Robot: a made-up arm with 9 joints. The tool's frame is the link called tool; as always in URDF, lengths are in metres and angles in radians. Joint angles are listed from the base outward. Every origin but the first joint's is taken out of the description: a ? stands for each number. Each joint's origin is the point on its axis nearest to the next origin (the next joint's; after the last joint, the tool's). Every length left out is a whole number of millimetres.
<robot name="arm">
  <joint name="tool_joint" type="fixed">
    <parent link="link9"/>
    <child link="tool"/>
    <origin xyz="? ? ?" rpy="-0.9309 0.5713 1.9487"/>
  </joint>
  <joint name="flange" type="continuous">
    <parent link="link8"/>
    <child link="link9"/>
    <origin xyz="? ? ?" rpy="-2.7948 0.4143 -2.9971"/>
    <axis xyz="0 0 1"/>
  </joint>
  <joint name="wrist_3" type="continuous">
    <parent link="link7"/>
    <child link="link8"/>
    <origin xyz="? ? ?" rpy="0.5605 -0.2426 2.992"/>
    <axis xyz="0 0 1"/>
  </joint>
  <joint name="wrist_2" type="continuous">
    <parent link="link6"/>
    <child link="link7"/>
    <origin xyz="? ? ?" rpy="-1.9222 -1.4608 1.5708"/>
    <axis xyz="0 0 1"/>
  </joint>
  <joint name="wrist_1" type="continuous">
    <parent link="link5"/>
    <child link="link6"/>
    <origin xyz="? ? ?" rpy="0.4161 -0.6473 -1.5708"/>
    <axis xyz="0 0 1"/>
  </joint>
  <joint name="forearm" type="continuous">
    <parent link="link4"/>
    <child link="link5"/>
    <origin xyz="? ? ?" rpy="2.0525 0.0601 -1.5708"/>
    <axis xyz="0 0 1"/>
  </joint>
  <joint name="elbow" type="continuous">
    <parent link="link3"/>
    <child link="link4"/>
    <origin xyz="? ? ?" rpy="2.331 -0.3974 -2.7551"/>
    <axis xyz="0 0 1"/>
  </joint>
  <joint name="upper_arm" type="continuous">
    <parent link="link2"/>
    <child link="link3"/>
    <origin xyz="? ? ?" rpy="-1.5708 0 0"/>
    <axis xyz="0 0 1"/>
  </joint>
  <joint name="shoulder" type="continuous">
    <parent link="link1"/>
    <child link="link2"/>
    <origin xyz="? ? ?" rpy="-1.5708 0 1.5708"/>
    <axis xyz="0 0 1"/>
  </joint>
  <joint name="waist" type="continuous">
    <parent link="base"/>
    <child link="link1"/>
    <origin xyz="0.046 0.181 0.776" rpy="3.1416 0 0"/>
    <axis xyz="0 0 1"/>
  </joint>
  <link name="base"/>
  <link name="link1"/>
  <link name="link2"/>
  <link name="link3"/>
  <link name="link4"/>
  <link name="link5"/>
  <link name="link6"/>
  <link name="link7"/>
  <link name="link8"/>
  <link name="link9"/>
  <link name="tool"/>
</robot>
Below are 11 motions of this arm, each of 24 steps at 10 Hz.
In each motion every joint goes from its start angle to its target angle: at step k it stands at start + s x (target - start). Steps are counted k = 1, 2, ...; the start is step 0. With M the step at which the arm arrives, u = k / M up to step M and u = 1 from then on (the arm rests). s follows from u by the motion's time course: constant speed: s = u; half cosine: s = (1 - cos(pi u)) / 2; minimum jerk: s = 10 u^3 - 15 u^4 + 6 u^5.
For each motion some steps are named. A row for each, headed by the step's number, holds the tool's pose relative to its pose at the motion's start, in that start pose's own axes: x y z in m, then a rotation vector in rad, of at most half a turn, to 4 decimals.
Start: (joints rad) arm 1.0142 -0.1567 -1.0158 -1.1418 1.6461 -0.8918 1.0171 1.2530 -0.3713
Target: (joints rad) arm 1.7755 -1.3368 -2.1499 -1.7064 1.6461 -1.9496 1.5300 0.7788 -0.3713
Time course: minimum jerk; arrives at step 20
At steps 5, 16, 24:
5: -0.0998 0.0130 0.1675 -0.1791 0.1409 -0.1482
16: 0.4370 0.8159 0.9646 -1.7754 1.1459 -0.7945
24: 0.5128 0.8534 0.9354 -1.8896 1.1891 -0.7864

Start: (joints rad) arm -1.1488 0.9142 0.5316 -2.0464 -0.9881 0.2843 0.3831 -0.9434 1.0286
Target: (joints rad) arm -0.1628 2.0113 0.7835 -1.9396 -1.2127 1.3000 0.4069 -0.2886 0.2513
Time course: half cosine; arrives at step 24
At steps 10, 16, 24:
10: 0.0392 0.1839 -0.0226 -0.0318 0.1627 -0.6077
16: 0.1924 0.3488 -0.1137 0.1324 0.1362 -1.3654
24: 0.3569 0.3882 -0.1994 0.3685 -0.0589 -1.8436

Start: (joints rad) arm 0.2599 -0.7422 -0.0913 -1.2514 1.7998 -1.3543 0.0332 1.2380 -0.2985
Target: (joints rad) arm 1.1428 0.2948 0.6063 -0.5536 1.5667 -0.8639 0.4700 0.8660 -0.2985
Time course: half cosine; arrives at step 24
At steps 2, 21, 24:
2: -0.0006 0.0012 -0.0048 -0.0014 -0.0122 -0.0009
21: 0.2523 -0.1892 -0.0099 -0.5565 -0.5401 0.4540
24: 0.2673 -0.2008 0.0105 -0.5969 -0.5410 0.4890

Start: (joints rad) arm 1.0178 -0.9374 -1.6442 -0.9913 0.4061 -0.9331 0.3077 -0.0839 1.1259
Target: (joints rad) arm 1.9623 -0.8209 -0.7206 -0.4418 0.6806 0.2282 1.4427 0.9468 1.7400
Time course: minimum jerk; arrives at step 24
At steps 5, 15, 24:
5: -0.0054 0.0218 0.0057 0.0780 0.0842 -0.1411
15: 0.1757 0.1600 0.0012 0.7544 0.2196 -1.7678
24: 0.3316 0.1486 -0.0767 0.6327 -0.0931 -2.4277

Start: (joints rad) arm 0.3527 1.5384 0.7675 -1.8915 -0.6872 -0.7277 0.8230 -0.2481 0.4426
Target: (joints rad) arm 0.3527 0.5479 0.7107 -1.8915 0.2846 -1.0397 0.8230 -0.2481 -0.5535
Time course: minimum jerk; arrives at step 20
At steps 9, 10, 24:
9: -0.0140 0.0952 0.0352 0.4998 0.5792 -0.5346
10: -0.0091 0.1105 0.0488 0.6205 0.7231 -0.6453
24: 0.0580 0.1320 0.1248 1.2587 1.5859 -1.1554

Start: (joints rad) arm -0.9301 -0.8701 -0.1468 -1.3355 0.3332 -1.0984 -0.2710 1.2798 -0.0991
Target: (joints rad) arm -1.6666 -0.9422 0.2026 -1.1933 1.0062 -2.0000 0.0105 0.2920 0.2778
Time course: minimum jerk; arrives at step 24
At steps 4, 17, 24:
4: -0.0086 0.0047 0.0026 -0.0112 -0.0398 -0.0056
17: -0.1686 0.1193 0.0441 -0.2353 -0.8416 -0.0753
24: -0.1871 0.1323 0.0449 -0.2629 -1.0019 -0.0840

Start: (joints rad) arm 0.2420 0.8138 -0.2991 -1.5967 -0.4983 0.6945 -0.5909 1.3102 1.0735
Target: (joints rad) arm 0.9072 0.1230 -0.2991 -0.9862 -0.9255 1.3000 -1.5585 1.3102 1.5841
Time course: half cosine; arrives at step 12
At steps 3, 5, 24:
3: 0.0057 0.0500 0.0522 0.1058 -0.0139 -0.0444
5: 0.0216 0.0816 0.1583 0.2516 0.0185 -0.0843
24: 0.1382 -0.1227 0.3835 0.5918 0.2585 0.1511

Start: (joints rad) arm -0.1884 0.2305 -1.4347 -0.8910 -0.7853 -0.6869 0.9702 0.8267 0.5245
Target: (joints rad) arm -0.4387 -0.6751 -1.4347 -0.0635 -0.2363 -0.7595 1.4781 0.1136 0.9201
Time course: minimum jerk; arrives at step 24
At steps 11, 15, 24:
11: -0.0166 0.0437 -0.2030 -0.3977 -0.6275 0.3303
15: -0.0125 0.0109 -0.3429 -0.6152 -0.9944 0.6578
24: 0.0019 -0.0620 -0.4446 -0.7210 -1.2504 1.0097

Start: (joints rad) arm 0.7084 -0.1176 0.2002 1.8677 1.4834 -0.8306 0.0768 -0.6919 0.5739
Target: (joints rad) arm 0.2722 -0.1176 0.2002 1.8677 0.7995 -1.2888 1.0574 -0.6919 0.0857
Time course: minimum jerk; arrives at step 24
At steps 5, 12, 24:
5: -0.0195 -0.0059 -0.0267 0.0876 -0.0253 -0.0115
12: -0.0487 -0.0176 -0.2380 0.6821 -0.0835 0.1281
24: 0.0954 0.0840 -0.4289 1.1608 0.1607 0.6712

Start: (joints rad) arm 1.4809 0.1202 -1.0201 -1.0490 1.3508 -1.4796 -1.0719 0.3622 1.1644
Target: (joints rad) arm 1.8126 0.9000 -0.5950 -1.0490 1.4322 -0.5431 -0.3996 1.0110 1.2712
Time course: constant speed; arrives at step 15
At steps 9, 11, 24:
9: 0.4035 -0.1104 0.1565 0.2559 0.8385 0.1579
11: 0.4898 -0.0755 0.1847 0.2492 1.0026 0.0859
24: 0.6341 0.0421 0.2211 0.2034 1.2388 -0.1799

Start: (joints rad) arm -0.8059 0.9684 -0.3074 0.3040 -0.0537 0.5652 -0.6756 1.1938 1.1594
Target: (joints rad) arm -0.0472 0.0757 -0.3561 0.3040 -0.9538 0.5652 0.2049 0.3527 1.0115
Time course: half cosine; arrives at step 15
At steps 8, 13, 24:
8: 0.2027 -0.5380 -0.2307 1.1241 -0.2899 0.4113
13: 0.3996 -0.5560 -0.5713 1.9913 -0.4445 0.2893
24: 0.4154 -0.5394 -0.6026 2.0802 -0.4564 0.2521

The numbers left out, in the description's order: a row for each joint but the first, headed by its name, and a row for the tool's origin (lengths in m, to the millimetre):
tool: -0.016 0.035 0
flange: -0.05 0.014 0
wrist_3: -0.196 0.094 0
wrist_2: 0.375 -0.133 0
wrist_1: -0.035 -0.005 0
forearm: -0.088 -0.339 0
elbow: -0.12 -0.248 0
upper_arm: -0.208 0.082 0
shoulder: 0.304 -0.048 0

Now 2 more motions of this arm.
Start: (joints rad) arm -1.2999 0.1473 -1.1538 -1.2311 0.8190 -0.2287 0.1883 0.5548 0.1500
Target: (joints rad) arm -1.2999 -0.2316 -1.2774 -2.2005 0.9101 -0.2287 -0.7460 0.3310 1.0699
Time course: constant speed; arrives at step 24
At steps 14, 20, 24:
14: 0.1125 0.1856 -0.3596 -1.0313 -0.8769 -0.2404
20: 0.2248 0.2523 -0.5163 -1.5829 -1.0350 -0.3830
24: 0.3183 0.2844 -0.6121 -1.9764 -1.0308 -0.4844

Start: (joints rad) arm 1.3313 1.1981 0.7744 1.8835 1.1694 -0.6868 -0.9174 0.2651 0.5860
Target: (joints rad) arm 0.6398 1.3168 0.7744 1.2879 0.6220 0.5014 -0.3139 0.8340 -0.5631
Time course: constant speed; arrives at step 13
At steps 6, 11, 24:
6: 0.1265 0.4336 0.1869 0.1679 0.8449 -0.8660
11: 0.2867 0.8011 0.1027 0.5853 1.0199 -1.7649
24: 0.3580 0.9204 0.0157 0.8563 0.9369 -2.0673

